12 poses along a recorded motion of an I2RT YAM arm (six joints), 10 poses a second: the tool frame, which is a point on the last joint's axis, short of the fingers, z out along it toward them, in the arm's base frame.
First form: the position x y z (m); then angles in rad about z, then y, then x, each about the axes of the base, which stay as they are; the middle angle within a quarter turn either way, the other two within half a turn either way.
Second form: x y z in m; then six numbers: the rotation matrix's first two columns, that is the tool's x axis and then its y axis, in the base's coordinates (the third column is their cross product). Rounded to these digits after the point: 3 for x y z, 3 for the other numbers.
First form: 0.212 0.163 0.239 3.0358 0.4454 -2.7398
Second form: 0.212 0.163 0.239 -0.897 0.070 -0.436 -0.095 0.933 0.347
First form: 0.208 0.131 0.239 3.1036 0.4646 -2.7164
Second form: 0.208 0.131 0.239 -0.893 0.150 -0.424 -0.034 0.917 0.397
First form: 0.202 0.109 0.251 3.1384 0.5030 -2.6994
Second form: 0.202 0.109 0.251 -0.876 0.203 -0.437 -0.003 0.904 0.427
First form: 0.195 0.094 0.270 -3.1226 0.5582 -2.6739
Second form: 0.195 0.094 0.270 -0.848 0.256 -0.464 0.016 0.888 0.460
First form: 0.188 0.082 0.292 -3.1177 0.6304 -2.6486
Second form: 0.188 0.082 0.292 -0.808 0.300 -0.508 0.019 0.874 0.486
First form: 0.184 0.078 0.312 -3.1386 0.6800 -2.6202
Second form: 0.184 0.078 0.312 -0.778 0.316 -0.544 0.002 0.866 0.500
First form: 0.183 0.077 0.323 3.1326 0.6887 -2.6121
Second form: 0.183 0.077 0.323 -0.772 0.313 -0.553 -0.007 0.866 0.500
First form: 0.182 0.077 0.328 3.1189 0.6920 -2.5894
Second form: 0.182 0.077 0.328 -0.770 0.315 -0.555 -0.017 0.859 0.512
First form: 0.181 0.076 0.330 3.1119 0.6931 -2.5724
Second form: 0.181 0.076 0.330 -0.769 0.319 -0.554 -0.023 0.852 0.523
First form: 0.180 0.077 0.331 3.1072 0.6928 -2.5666
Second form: 0.180 0.077 0.331 -0.769 0.318 -0.554 -0.026 0.851 0.525
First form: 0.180 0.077 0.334 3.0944 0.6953 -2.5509
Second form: 0.180 0.077 0.334 -0.767 0.317 -0.558 -0.036 0.846 0.531
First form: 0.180 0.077 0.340 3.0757 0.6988 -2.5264
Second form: 0.180 0.077 0.340 -0.764 0.317 -0.562 -0.050 0.839 0.541
